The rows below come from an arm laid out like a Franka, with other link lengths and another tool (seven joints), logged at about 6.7 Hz.
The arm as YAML. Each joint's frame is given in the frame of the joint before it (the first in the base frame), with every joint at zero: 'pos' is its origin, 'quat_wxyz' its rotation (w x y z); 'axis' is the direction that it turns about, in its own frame. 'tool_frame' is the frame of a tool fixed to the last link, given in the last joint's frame.
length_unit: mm
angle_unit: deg
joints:
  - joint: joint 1
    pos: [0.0, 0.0, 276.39]
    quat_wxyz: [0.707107, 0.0, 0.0, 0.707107]
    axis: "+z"
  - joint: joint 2
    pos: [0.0, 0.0, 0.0]
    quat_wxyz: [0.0, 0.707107, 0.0, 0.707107]
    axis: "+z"
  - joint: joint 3
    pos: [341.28, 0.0, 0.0]
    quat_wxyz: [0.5, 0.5, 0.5, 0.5]
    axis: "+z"
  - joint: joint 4
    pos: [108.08, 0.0, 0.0]
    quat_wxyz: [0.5, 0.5, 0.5, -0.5]
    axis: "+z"
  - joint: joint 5
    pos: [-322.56, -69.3, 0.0]
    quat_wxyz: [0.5, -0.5, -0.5, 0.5]
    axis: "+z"
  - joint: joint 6
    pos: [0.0, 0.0, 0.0]
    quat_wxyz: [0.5, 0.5, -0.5, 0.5]
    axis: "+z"
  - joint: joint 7
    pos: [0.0, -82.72, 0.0]
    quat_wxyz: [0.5, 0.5, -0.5, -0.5]
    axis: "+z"
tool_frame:
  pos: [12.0, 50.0, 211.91]
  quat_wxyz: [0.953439, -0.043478, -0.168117, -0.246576]
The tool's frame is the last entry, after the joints.
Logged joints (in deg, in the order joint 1, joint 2, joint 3, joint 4, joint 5, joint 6, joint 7), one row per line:
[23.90, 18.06, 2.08, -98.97, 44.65, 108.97, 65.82]
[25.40, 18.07, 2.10, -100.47, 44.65, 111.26, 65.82]
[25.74, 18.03, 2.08, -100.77, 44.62, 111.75, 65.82]
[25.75, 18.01, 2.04, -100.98, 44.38, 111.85, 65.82]
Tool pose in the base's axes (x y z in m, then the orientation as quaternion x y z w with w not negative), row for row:
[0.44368, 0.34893, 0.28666, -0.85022, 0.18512, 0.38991, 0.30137]
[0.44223, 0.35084, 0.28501, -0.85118, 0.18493, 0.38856, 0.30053]
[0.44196, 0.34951, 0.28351, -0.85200, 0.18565, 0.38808, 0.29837]
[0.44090, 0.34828, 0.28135, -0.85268, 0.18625, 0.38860, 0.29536]
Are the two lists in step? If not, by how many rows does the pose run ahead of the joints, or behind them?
The pose runs 1 row ahead of the joints: the pose in row i belongs to the joints in row i + 1.
